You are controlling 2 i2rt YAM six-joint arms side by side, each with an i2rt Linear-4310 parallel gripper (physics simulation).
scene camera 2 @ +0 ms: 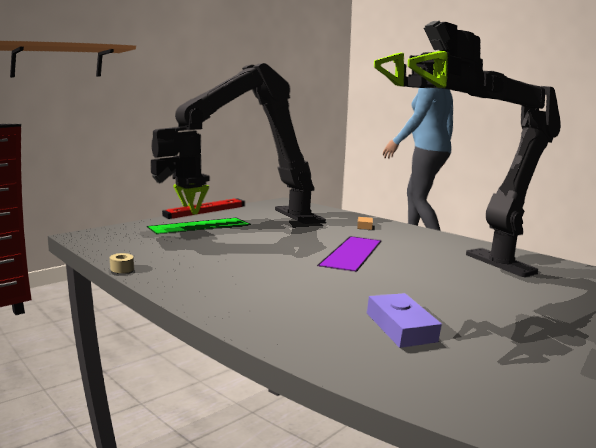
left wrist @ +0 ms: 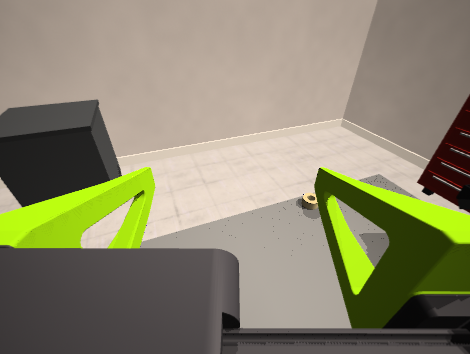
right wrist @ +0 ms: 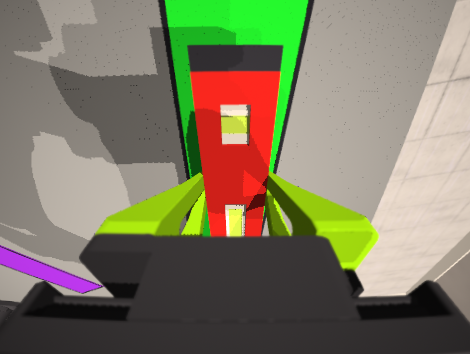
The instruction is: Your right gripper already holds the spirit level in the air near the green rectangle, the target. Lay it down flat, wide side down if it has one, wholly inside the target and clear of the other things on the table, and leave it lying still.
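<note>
The red spirit level (scene camera 2: 220, 205) (right wrist: 232, 165) with dark ends is held roughly level, a little above the green rectangle (scene camera 2: 200, 226) (right wrist: 270, 25). In the right wrist view it runs along the rectangle's length, with green showing on both sides and beyond its far end; its near part is hidden by the gripper body. My right gripper (scene camera 2: 195, 211) (right wrist: 235, 177) is shut on the spirit level near its middle, fingers on its two long sides. My left gripper (scene camera 2: 414, 67) (left wrist: 234, 176) is open and empty, high above the table at the right of scene camera 2.
A purple rectangle (scene camera 2: 350, 254) (right wrist: 55, 270) lies on the grey table (scene camera 2: 225, 310). An orange block (scene camera 2: 365, 223) lies behind it, a violet box (scene camera 2: 405, 320) nearer the front. A tan ring (scene camera 2: 116, 265) (left wrist: 306, 204) lies near the left table edge. A person (scene camera 2: 432, 120) stands behind the table.
</note>
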